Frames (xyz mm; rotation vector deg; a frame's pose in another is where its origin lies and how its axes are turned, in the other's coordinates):
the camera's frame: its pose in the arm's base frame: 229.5 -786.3 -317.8 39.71 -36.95 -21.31
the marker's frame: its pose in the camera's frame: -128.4 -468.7 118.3 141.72 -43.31 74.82
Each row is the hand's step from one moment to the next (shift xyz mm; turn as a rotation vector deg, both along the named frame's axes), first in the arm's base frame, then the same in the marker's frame.
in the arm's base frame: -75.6 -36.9 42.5 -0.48 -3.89 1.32
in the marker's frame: 68.3 12.6 -63.8 4.06 0.33 0.71
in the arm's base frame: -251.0 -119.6 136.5 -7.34 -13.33 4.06
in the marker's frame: 222.0 44.9 -211.3 15.00 4.25 -2.22
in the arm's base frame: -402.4 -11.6 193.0 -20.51 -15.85 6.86
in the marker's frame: 188.9 38.3 -402.7 21.44 9.05 -13.32
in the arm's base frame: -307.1 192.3 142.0 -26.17 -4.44 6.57
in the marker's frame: -31.7 -27.7 -386.9 12.76 8.53 -22.63
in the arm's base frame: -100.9 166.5 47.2 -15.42 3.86 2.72
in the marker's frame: -99.2 -41.0 -169.1 1.41 4.00 -15.56
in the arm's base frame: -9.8 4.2 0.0 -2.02 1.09 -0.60
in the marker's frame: -1.4 3.4 -10.0 -0.75 1.13 -1.94
